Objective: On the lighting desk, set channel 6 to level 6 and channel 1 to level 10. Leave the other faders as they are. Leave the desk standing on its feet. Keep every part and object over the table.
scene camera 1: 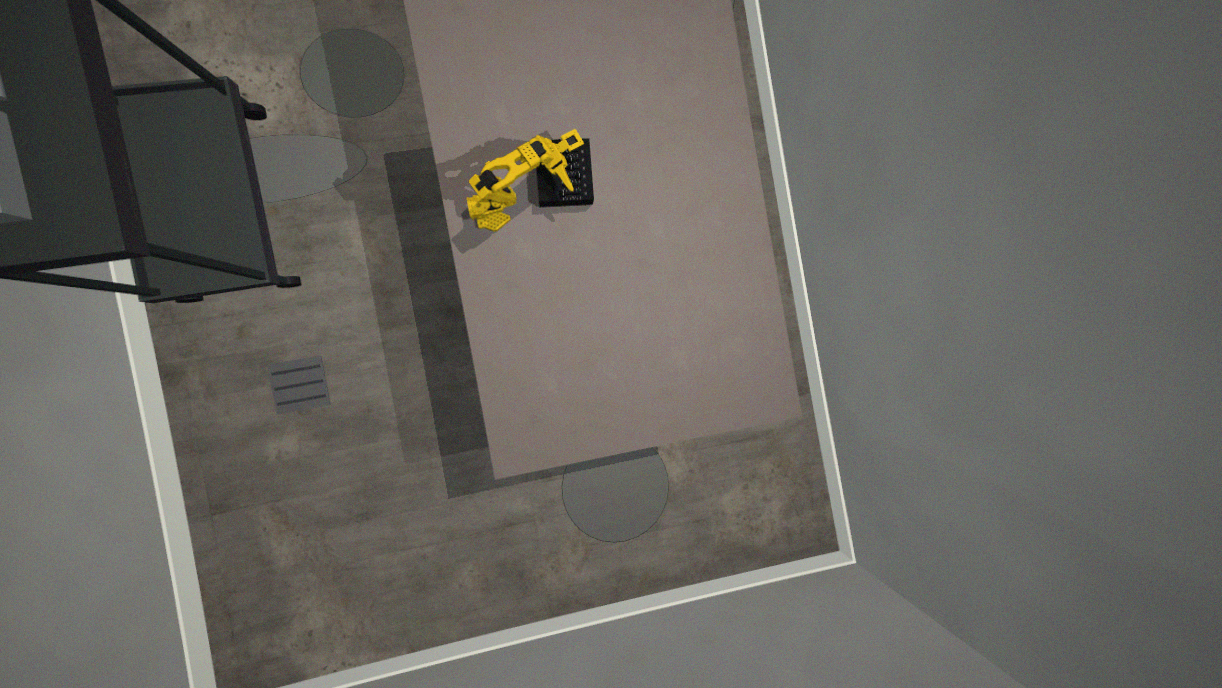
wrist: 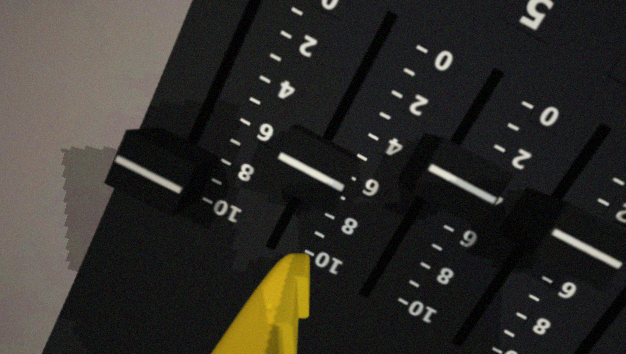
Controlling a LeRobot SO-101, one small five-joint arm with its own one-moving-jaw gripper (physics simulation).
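Note:
The black lighting desk stands flat on the table by the arm's base. In the wrist view, the third fader from the left lines up with the printed "5", so the second is the channel 6 fader. Its white line sits close to the 6 mark. The leftmost fader sits between 8 and 10, the channel 5 fader near 4, and a fourth fader near 4. My gripper is open and empty. Only one yellow jaw shows, its tip just below channel 6's slot by the 10 mark. Channel 1 is out of view.
The desk's left edge borders bare brown table top. The arm's base is left of the desk. A dark metal frame stands off the table at the upper left.

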